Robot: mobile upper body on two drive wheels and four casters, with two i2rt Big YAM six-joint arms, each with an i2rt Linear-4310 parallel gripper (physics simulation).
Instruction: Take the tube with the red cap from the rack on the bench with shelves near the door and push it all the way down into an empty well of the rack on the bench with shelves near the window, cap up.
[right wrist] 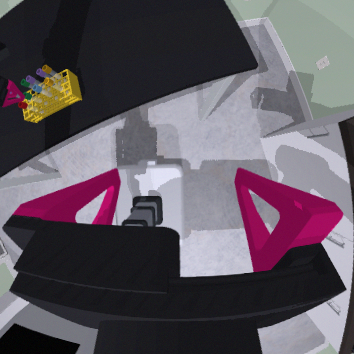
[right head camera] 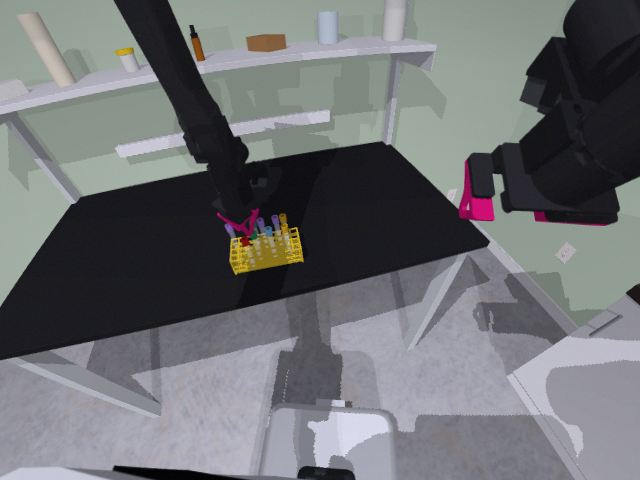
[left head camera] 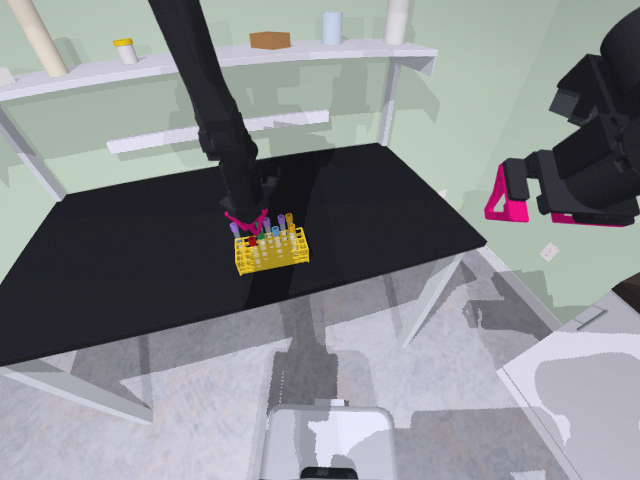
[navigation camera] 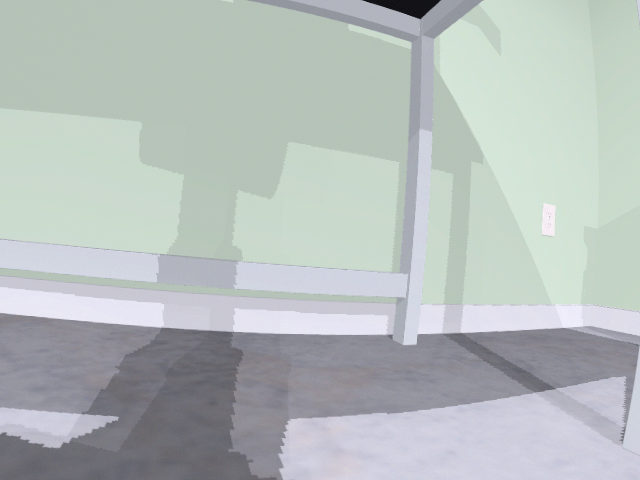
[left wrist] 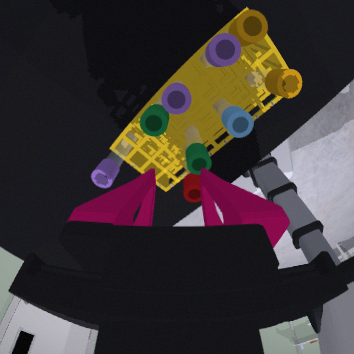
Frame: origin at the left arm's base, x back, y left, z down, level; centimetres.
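Seen in the pictures: left gripper, fingertip midpoint: (right wrist: pixel 19 96) (right head camera: pixel 245 232) (left head camera: pixel 252 232) (left wrist: pixel 177 174); right gripper, fingertip midpoint: (right wrist: pixel 176 174) (right head camera: pixel 498 214) (left head camera: pixel 519 216).
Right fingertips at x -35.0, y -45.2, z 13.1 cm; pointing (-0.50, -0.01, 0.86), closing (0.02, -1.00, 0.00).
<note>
Offsets run from my right fingertips to a thing's top centre. "pt": to the spot under its first point. Level surfaces: height alone.
The tube with the red cap @(dx -18.8, dy +44.5, dz +24.5 cm) (left head camera: pixel 252 240) (right head camera: pixel 245 240) (left wrist: pixel 192 188) (right wrist: pixel 23 105) stands cap up in the yellow rack @(dx -23.1, dy +41.2, dz +30.8 cm) (left head camera: pixel 273 265) (right head camera: pixel 267 263) (left wrist: pixel 200 95) (right wrist: pixel 55 107), at its left front. My left gripper (left head camera: pixel 255 231) (right head camera: pixel 248 231) (left wrist: pixel 177 174) is partly open, with nothing between its fingers. It is just above the rack's left end; in the left wrist view its right fingertip overlaps the red cap's edge and lies at a green cap @(dx -21.5, dy +43.0, dz +24.5 cm) (left wrist: pixel 199 159). My right gripper (left head camera: pixel 540 219) (right head camera: pixel 514 219) (right wrist: pixel 176 174) is wide open and empty, off the bench's right side. A second rack does not show.
Purple, green, blue and orange capped tubes stand in the same rack, close around the red one. The black bench @(dz +36.5 cm) (left head camera: pixel 129 268) (right head camera: pixel 129 268) has a shelf @(dz -9.2 cm) (left head camera: pixel 222 56) above its back, holding bottles and a brown box @(pt dx -67.1, dy +43.9, dz -11.7 cm) (left head camera: pixel 269 40). A white cabinet (left head camera: pixel 584 372) stands at the lower right.
</note>
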